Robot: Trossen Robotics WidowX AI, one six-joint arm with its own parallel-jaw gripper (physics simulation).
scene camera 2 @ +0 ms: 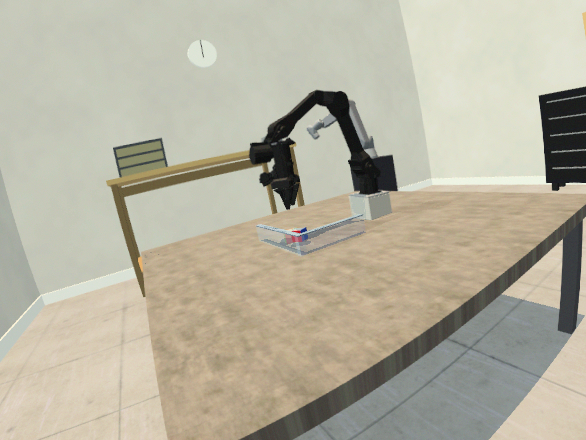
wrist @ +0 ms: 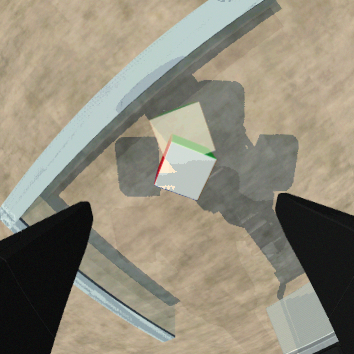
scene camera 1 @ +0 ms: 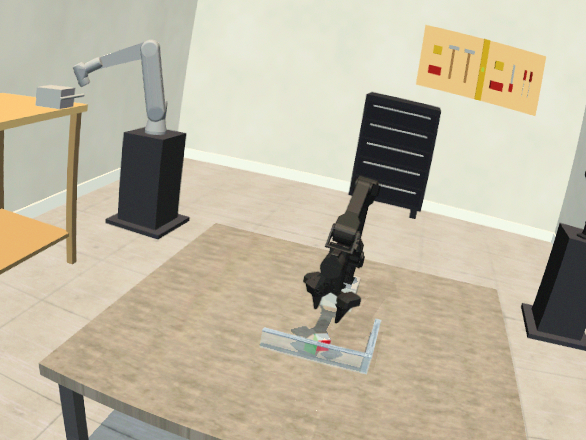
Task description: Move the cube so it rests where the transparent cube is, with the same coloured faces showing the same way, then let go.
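Pixels of known places: gripper, fingertip midpoint: (scene camera 2: pixel 290 207) (wrist: pixel 185 206) (scene camera 1: pixel 325 316); arm's base, link origin: (scene camera 2: pixel 369 192) (wrist: pixel 329 351).
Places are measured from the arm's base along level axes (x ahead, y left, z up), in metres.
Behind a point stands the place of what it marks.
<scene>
The solid cube (scene camera 1: pixel 322 337) @(x 0.338, y 0.019, z -0.050 m) (scene camera 2: pixel 302 233) (wrist: pixel 187 172) @(x 0.332, y 0.017, z -0.050 m) rests on the table inside the corner of low clear walls. In the wrist view its top is white, with red on the left side and green on the far side; blue shows in scene camera 2. The transparent cube (scene camera 1: pixel 310 346) (wrist: pixel 186 125) has a pale top and a green far edge. It overlaps the solid cube's far side in the wrist view and is turned differently. My gripper (scene camera 1: pixel 327 313) @(x 0.343, y 0.016, z 0.026 m) (scene camera 2: pixel 288 207) @(x 0.343, y 0.016, z 0.026 m) (wrist: pixel 185 206) @(x 0.343, y 0.016, z 0.026 m) is open and empty, pointing down above both cubes, with its fingertips higher than the walls.
Clear low walls (scene camera 1: pixel 285 335) @(x 0.418, y -0.073, z -0.030 m) (scene camera 2: pixel 332 225) @(x 0.292, y 0.173, z -0.032 m) (wrist: pixel 120 82) @(x 0.414, y 0.012, z -0.030 m) form an L around the cubes, the long one close beyond the transparent cube. The arm's pale base block (scene camera 2: pixel 370 206) @(x 0.050, y 0.054, z -0.039 m) (wrist: pixel 302 320) @(x 0.058, y 0.011, z -0.039 m) stands on the wooden table (scene camera 1: pixel 200 310) @(x 0.333, y -0.377, z -0.089 m) (scene camera 2: pixel 350 310) @(x 0.498, y 0.536, z -0.090 m).
</scene>
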